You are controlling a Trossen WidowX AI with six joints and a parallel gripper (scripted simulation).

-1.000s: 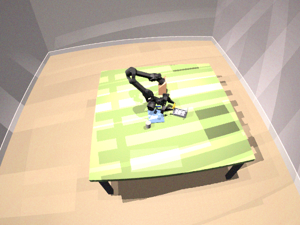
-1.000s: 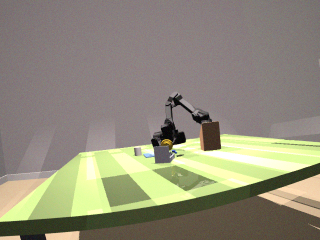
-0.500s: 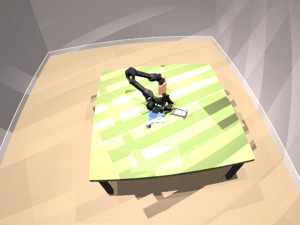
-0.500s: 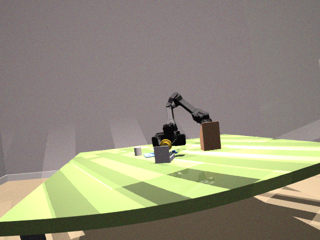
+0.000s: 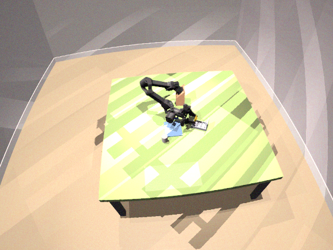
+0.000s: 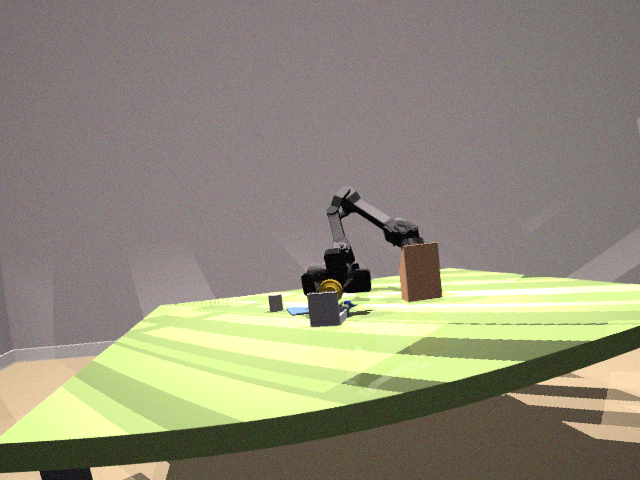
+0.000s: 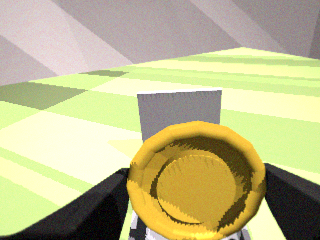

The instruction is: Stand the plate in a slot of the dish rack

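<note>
The dish rack lies 40 mm below my gripper tip, 30 mm to the left of it and 10 mm ahead of it. From my gripper tip the other things lie so: yellow plate 10 mm to the right; then blue spoon 170 mm to the right, 100 mm behind, 60 mm below; then light blue mat 180 mm to the right, 60 mm below, 10 mm ahead.
</note>
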